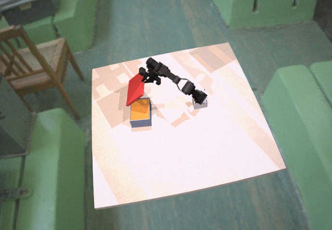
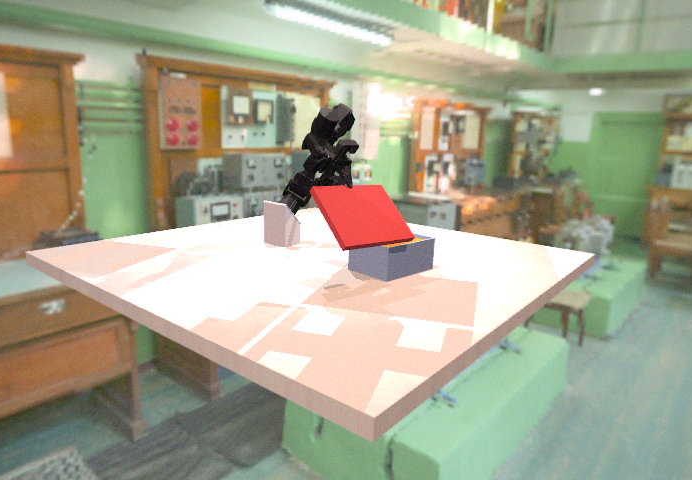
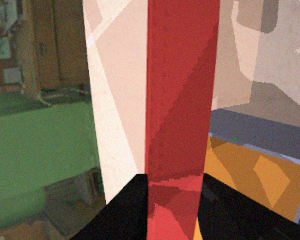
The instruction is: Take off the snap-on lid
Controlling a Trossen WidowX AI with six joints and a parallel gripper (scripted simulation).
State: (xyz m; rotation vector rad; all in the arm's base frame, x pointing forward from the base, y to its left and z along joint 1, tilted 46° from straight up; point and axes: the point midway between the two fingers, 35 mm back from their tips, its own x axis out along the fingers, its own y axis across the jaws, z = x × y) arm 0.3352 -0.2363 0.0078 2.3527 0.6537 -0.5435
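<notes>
Now: gripper tip 6 cm short of the flat red lid, 5 cm above it and 2 cm to the left of it. Round my gripper tip: grey-blue storage box: 18 cm below, 12 cm to the left, 7 cm ahead.
</notes>
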